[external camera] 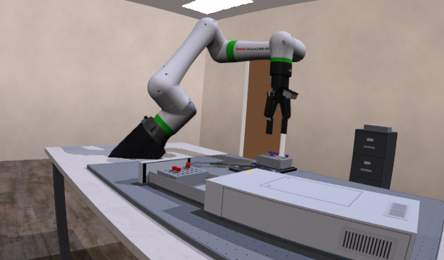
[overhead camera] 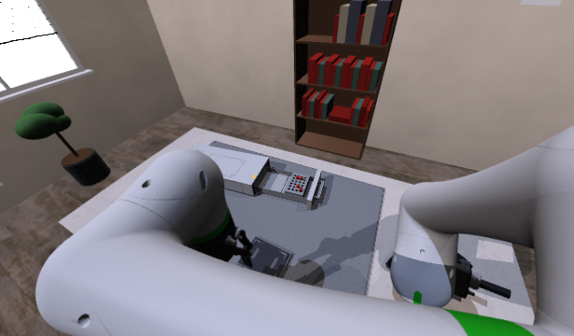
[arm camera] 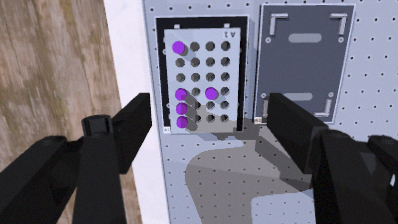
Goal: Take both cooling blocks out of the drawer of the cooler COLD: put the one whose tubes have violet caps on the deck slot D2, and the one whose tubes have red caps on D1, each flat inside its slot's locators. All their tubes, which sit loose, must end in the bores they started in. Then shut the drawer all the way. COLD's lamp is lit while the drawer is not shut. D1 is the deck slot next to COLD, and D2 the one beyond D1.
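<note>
The drawer lies 170 mm ahead of my hand, 460 mm to the right of it and 130 mm below it. The rest, counted from my hand: cooler COLD 340 mm ahead, 400 mm to the right, 130 mm below.
</note>
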